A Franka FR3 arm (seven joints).
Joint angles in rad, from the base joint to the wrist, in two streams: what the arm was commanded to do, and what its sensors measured. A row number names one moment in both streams.
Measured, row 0:
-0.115, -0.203, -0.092, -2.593, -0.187, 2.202, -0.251
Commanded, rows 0 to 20:
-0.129, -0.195, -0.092, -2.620, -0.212, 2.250, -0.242
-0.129, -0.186, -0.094, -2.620, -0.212, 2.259, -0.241
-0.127, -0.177, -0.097, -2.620, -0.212, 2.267, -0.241
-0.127, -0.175, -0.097, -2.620, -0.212, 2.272, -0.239
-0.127, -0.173, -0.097, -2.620, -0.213, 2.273, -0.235
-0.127, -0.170, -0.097, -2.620, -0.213, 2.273, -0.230
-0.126, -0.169, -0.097, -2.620, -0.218, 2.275, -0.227
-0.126, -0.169, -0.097, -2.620, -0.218, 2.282, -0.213
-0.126, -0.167, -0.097, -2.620, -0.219, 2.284, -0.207
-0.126, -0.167, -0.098, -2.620, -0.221, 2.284, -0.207
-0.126, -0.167, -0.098, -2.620, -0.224, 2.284, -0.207
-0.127, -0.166, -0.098, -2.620, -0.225, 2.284, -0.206
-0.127, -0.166, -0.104, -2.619, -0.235, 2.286, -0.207
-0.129, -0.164, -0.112, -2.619, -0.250, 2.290, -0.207
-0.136, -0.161, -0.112, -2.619, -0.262, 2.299, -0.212
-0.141, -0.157, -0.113, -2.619, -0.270, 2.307, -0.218
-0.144, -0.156, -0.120, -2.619, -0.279, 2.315, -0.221
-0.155, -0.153, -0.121, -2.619, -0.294, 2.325, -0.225
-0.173, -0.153, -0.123, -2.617, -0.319, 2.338, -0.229
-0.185, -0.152, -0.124, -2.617, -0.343, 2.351, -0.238
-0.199, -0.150, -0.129, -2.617, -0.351, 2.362, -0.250
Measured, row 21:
-0.146, -0.168, -0.122, -2.601, -0.302, 2.295, -0.221
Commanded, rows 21 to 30:
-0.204, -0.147, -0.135, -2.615, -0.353, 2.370, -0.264
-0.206, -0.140, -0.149, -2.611, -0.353, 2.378, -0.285
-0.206, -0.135, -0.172, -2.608, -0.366, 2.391, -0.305
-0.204, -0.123, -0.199, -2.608, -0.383, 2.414, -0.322
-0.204, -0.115, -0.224, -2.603, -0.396, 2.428, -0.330
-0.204, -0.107, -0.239, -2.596, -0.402, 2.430, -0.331
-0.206, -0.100, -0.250, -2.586, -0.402, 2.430, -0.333
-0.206, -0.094, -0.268, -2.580, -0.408, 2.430, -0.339
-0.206, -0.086, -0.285, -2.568, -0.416, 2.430, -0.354
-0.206, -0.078, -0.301, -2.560, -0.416, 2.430, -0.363
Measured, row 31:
-0.191, -0.139, -0.258, -2.589, -0.392, 2.393, -0.320
